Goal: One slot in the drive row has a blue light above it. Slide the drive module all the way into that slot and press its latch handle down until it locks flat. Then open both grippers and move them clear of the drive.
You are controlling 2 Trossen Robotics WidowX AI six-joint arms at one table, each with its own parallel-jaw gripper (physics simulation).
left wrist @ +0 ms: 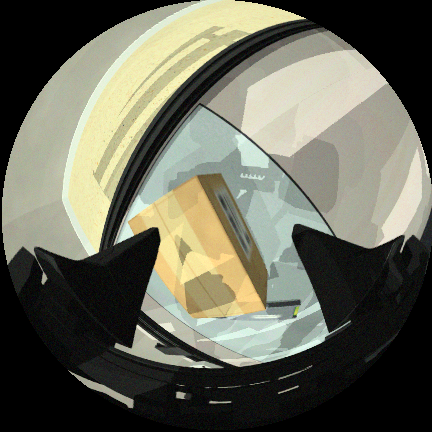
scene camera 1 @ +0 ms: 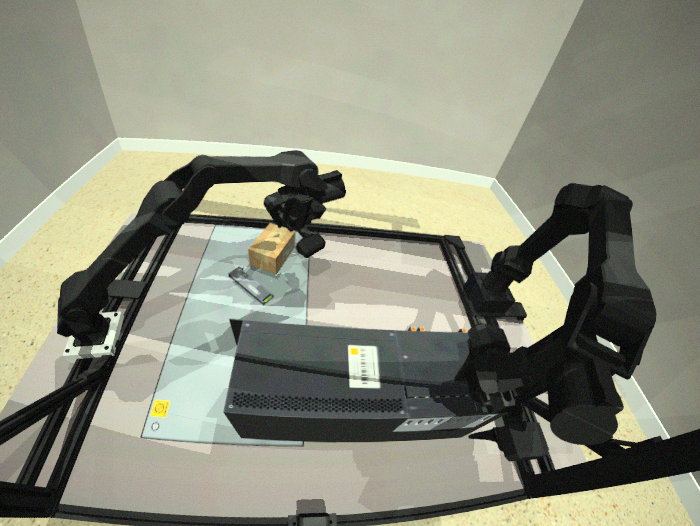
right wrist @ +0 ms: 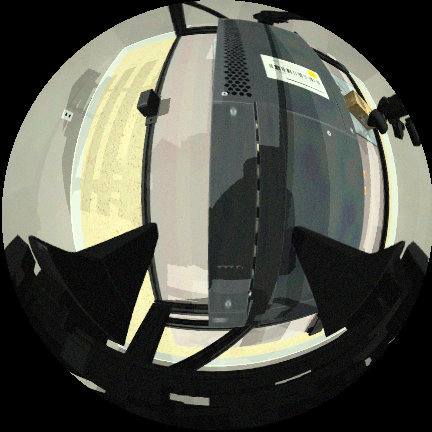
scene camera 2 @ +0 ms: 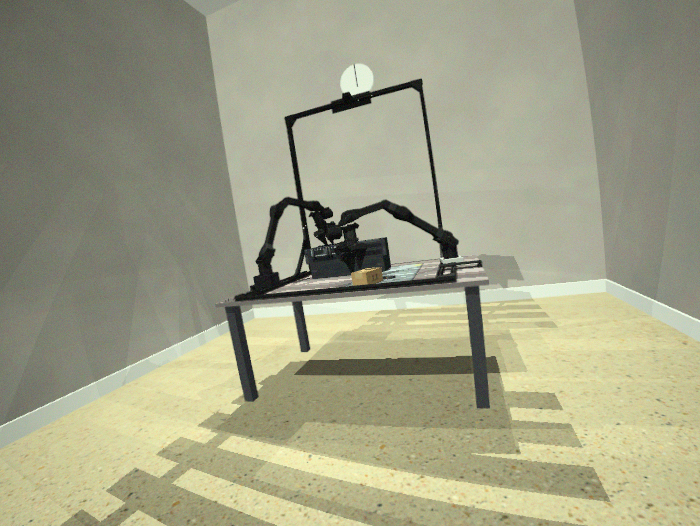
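Pixels of known places: left gripper, between the fingertips: [left wrist: 228, 232] [scene camera 1: 289, 239] [scene camera 2: 356, 271]; right gripper, between the fingertips: [scene camera 1: 463, 407] [right wrist: 227, 231]; left arm's base, origin of its link: [scene camera 1: 92, 332] [scene camera 2: 451, 257]; right arm's base, origin of its link: [scene camera 1: 494, 286] [scene camera 2: 265, 274].
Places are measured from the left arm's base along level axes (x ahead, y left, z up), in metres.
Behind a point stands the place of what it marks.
Note:
The drive module [scene camera 1: 251, 286] @(y 0.113, x 0.345, z -0.027 m) is a flat grey bar with a green-yellow end. It lies on the pale blue mat [scene camera 1: 189, 350] @(y -0.043, x 0.203, z -0.037 m) beside a cardboard box [scene camera 1: 272, 248] @(y 0.193, x 0.405, z 0.023 m) [left wrist: 210, 250] @(y 0.224, x 0.433, z 0.023 m). In the left wrist view the box partly hides the drive module [left wrist: 283, 310] @(y 0.092, x 0.375, z -0.027 m). My left gripper [left wrist: 228, 232] @(y 0.221, x 0.453, z 0.025 m) is open and empty above the box, pointing down. My right gripper [right wrist: 227, 231] @(y -0.301, x 0.650, z 0.139 m) is open and empty above the right end, in scene camera 1, of the dark drive chassis [scene camera 1: 305, 350] @(y -0.159, x 0.431, z 0.137 m) [right wrist: 320, 160]. The blue light and the slots cannot be made out.
The chassis spans the middle front of the table in scene camera 1, with a barcode label [scene camera 1: 363, 366] @(y -0.201, x 0.515, z 0.137 m) on top. Small orange parts [scene camera 1: 417, 329] @(y -0.146, x 0.640, z 0.123 m) show at its back edge. Black rails [scene camera 1: 373, 231] @(y 0.289, x 0.726, z -0.019 m) border the table. A small black block [scene camera 1: 312, 511] [right wrist: 148, 102] @(y -0.388, x 0.426, z 0.011 m) stands at the front rail.

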